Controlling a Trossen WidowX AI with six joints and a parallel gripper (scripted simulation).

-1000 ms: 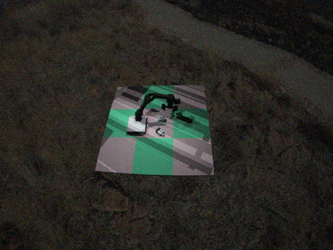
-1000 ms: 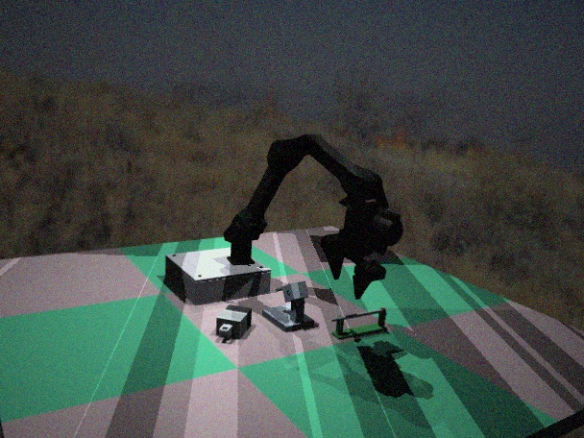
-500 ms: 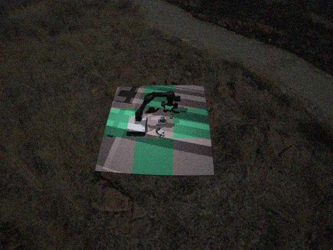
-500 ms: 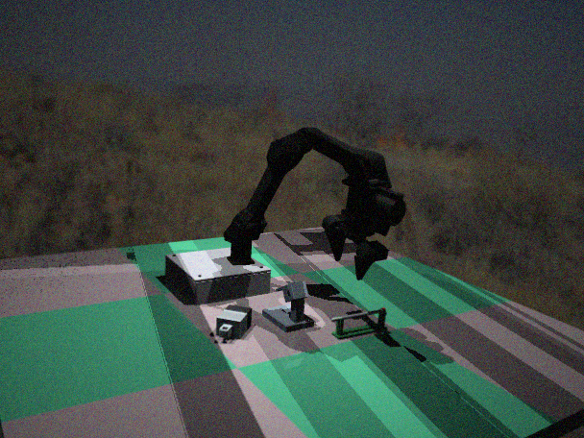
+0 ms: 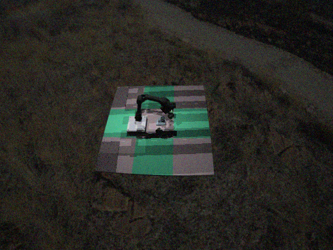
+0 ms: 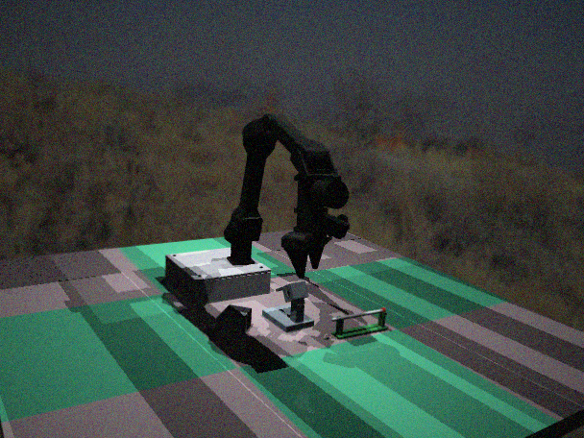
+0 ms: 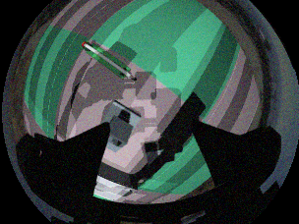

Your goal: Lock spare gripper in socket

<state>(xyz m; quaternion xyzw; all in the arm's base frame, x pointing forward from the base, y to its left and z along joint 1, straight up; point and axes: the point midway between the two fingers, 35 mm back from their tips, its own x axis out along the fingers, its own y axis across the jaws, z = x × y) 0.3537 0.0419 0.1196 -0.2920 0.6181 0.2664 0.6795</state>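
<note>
The spare gripper lies 60 mm behind my gripper tip, 150 mm to the right of it and 130 mm below it. From my gripper tip the other things lie so: green cradle: 10 mm ahead, 140 mm to the left, 130 mm below; then mount socket: 90 mm behind, 100 mm below.
</note>
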